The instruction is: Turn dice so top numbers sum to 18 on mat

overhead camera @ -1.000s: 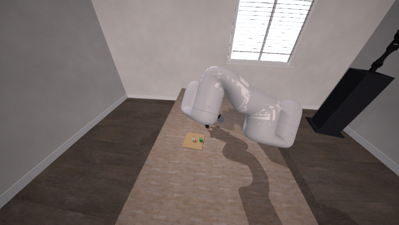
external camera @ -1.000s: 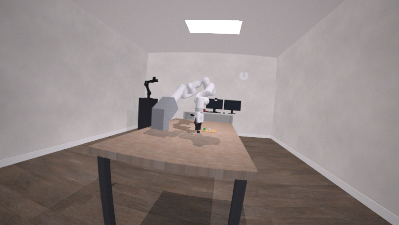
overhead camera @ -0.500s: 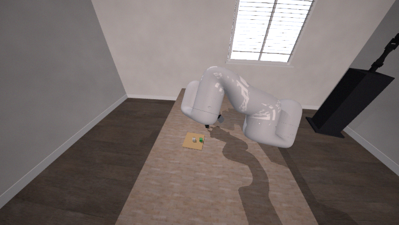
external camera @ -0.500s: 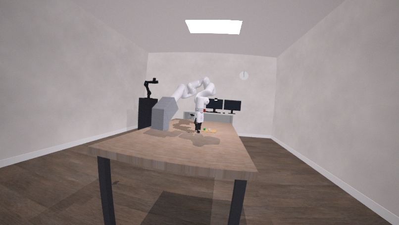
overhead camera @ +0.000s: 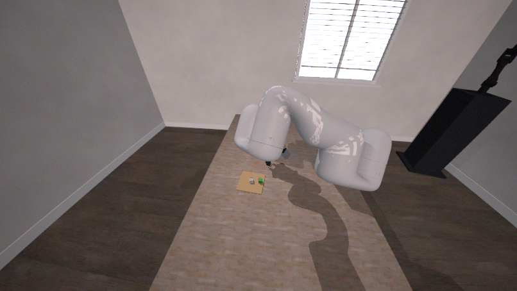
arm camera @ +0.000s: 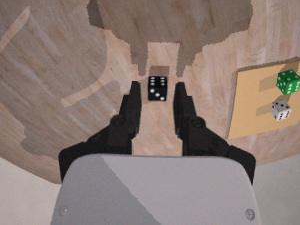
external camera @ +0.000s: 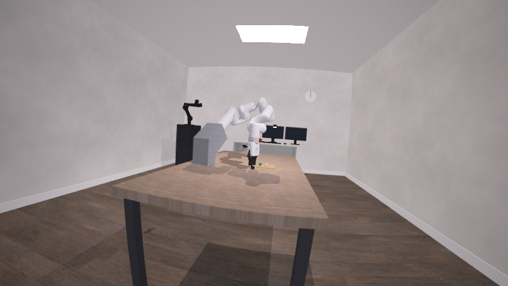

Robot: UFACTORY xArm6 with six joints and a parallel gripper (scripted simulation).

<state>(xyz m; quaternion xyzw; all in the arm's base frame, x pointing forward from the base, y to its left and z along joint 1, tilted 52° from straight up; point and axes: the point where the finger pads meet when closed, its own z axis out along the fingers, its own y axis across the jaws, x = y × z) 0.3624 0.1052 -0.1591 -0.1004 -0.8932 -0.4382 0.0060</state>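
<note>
Right now the black die is 1 cm ahead of my hand and 4 cm below it. The rest, counted from my hand: mat (6 cm ahead, 17 cm to the left, 4 cm below); then white die (6 cm ahead, 17 cm to the left, 3 cm below); then green die (1 cm ahead, 15 cm to the left, 3 cm below).
</note>
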